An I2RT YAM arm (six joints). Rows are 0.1 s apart.
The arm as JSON. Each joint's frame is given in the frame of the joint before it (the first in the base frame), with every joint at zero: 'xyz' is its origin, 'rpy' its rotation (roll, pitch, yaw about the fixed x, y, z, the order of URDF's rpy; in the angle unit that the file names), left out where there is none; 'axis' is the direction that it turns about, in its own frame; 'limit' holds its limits. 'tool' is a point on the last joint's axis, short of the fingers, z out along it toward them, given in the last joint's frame.
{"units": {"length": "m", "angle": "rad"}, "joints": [
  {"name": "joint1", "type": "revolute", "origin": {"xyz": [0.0, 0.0, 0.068]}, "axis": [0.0, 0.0, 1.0], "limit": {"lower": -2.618, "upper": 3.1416}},
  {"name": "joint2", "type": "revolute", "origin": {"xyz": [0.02, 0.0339, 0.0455], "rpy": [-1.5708, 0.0, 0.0]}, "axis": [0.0, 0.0, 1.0], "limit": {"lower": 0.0, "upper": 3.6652}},
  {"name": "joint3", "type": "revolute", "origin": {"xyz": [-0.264, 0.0, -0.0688], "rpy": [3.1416, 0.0, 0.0]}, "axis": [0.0, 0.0, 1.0], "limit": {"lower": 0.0, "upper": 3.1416}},
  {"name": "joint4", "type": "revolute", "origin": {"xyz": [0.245, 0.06, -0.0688]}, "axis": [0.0, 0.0, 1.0], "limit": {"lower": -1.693, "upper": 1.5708}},
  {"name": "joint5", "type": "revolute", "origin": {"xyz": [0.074, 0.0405, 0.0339], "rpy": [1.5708, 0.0, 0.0]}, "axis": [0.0, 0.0, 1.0], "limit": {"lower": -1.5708, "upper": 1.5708}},
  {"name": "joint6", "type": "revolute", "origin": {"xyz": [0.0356, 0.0, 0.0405], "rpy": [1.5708, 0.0, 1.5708]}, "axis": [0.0, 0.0, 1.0], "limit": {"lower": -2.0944, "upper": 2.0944}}
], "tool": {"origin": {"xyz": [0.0, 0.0, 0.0], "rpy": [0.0, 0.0, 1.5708]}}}
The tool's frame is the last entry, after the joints.
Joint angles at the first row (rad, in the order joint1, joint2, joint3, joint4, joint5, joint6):
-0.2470 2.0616 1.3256 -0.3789 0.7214 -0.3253
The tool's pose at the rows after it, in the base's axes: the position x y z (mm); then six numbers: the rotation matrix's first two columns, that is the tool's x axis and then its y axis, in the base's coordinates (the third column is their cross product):
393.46 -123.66 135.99 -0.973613 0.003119 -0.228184 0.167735 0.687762 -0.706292
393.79 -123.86 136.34 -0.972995 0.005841 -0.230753 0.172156 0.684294 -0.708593
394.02 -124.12 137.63 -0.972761 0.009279 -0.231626 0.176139 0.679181 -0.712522
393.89 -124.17 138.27 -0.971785 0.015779 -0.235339 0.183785 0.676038 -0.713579
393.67 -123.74 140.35 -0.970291 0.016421 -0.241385 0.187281 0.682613 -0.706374
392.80 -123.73 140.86 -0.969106 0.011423 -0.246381 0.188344 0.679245 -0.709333
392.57 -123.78 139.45 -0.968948 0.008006 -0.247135 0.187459 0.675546 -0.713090
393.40 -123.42 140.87 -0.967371 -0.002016 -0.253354 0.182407 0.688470 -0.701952
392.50 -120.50 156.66 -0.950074 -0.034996 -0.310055 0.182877 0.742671 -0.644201
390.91 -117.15 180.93 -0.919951 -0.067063 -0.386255 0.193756 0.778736 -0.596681
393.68 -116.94 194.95 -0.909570 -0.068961 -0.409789 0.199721 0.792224 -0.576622
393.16 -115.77 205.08 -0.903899 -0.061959 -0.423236 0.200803 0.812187 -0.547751
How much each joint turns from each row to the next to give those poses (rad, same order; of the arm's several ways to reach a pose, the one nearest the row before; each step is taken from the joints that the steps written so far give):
0.0000 0.0043 0.0068 -0.0038 0.0075 0.0048
0.0000 0.0006 0.0016 0.0007 0.0046 0.0026
0.0000 -0.0009 0.0036 -0.0040 0.0072 0.0026
0.0001 -0.0010 0.0012 -0.0033 0.0046 0.0081
0.0003 -0.0056 0.0012 -0.0059 -0.0096 0.0046
-0.0004 -0.0061 -0.0096 0.0149 0.0020 -0.0076
0.0000 0.0007 -0.0068 0.0135 0.0039 -0.0058
0.0000 -0.0032 0.0018 0.0025 -0.0204 -0.0071
0.0000 -0.0490 -0.0065 0.0049 -0.0943 -0.0118
0.0014 -0.0656 -0.0014 0.0078 -0.0775 -0.0105
0.0002 -0.0140 0.0376 -0.0361 -0.0263 0.0066
0.0000 -0.0153 0.0241 -0.0430 -0.0328 0.0161

